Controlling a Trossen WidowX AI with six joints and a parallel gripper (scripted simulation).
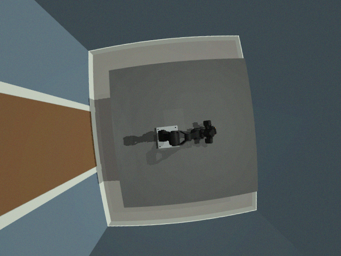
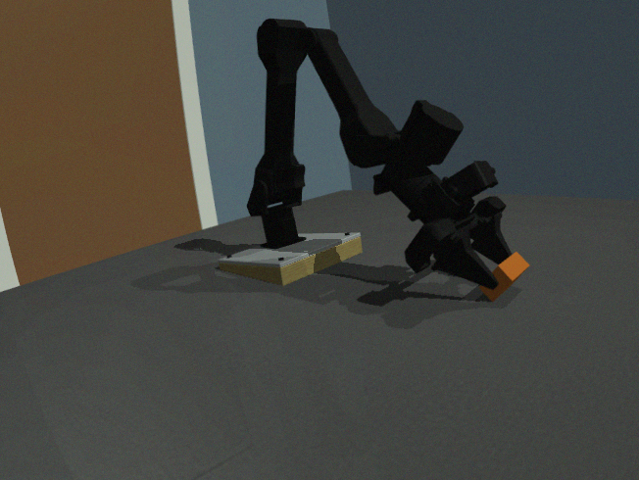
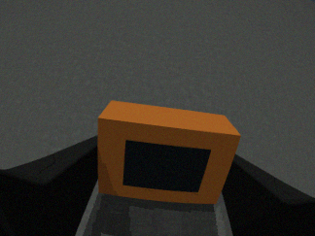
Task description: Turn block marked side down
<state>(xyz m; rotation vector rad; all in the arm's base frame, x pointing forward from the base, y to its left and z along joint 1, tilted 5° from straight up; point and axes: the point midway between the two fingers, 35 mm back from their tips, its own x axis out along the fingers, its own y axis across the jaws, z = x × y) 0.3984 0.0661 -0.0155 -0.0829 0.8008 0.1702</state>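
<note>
Right now the orange block is 10 mm behind my gripper tip and 10 mm above it.
</note>
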